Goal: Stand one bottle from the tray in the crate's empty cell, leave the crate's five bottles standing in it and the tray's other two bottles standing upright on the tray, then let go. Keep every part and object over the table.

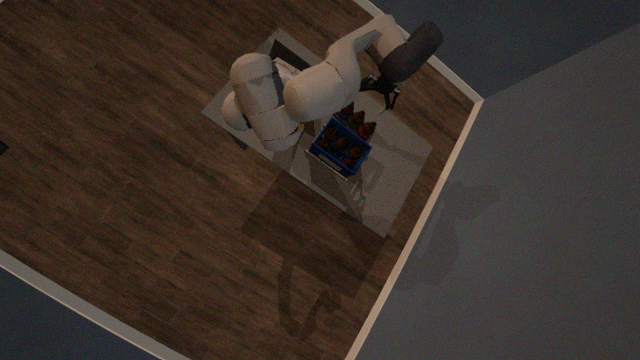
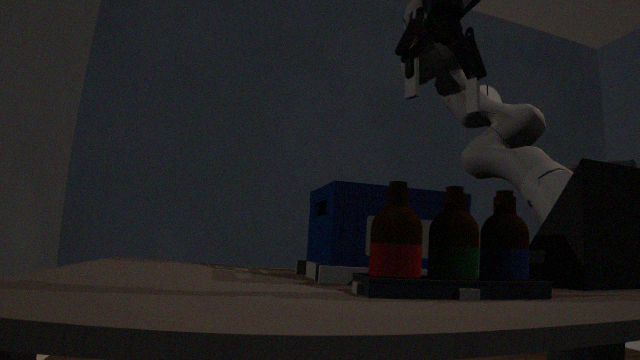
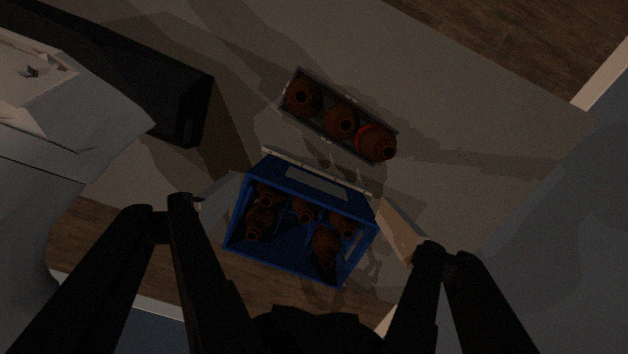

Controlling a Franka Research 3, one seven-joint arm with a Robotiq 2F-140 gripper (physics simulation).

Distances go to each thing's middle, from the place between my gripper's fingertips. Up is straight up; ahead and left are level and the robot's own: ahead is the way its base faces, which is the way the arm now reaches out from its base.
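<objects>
Green-labelled bottle point(image 2: 453, 253), from my hand: 2 cm ahead, 7 cm to the left, 23 cm below. Red-labelled bottle point(image 2: 396, 232), from my hand: 7 cm to the left, 11 cm ahead, 23 cm below.
</objects>
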